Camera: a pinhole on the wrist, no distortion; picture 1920 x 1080 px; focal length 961.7 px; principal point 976.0 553.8 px. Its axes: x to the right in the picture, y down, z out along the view. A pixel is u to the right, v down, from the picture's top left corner.
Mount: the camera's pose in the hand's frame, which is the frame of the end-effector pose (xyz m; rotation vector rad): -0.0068 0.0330 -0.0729 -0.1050 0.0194 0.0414
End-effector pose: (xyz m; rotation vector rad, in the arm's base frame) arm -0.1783 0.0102 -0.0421 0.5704 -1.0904 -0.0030
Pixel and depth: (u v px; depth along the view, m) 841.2 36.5 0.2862
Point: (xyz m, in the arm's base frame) -0.3615 -0.1580 -0.0355
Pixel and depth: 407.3 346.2 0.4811
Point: -0.6558 -0.1236 -0.1470
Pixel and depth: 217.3 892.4 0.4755
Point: -0.7498 0.1458 -0.1266
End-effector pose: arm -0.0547 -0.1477 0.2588 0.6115 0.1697 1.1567
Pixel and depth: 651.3 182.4 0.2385
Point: 0.0178 -0.2921 0.3700
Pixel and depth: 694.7 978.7 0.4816
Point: -0.1820 -0.3455 0.7060
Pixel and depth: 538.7 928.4 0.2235
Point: -0.1496 -0.2600 0.4311
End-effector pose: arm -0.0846 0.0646 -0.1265 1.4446 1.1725 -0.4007
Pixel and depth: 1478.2 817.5 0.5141
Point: 0.3808 -0.1536 -0.3184
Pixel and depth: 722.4 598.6 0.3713
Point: 0.0518 -0.2258 -0.0807
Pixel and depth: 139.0 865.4 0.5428
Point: 0.0779 -0.5007 0.2636
